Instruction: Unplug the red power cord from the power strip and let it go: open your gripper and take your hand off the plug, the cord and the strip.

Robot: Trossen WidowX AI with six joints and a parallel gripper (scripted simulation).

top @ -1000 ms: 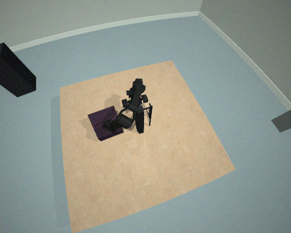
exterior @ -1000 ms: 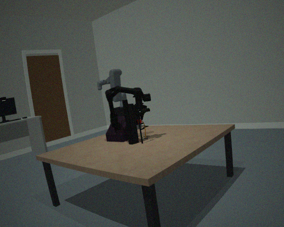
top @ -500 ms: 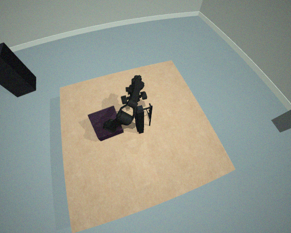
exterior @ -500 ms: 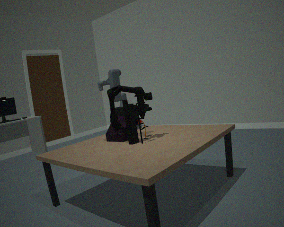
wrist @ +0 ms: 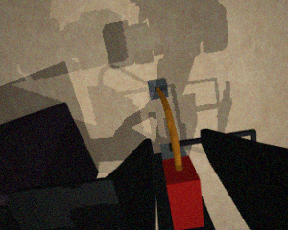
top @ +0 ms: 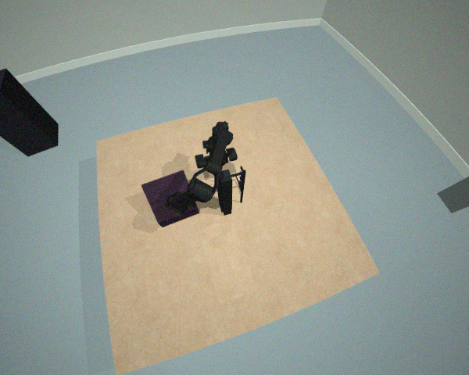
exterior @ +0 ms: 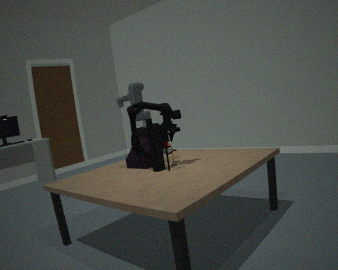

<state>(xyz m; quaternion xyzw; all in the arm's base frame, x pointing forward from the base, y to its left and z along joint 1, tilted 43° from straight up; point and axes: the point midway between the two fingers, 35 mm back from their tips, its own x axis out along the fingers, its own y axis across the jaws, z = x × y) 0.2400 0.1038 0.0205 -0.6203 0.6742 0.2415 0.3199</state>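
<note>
My gripper tip is now 70 mm to the left of the red plug.
</note>
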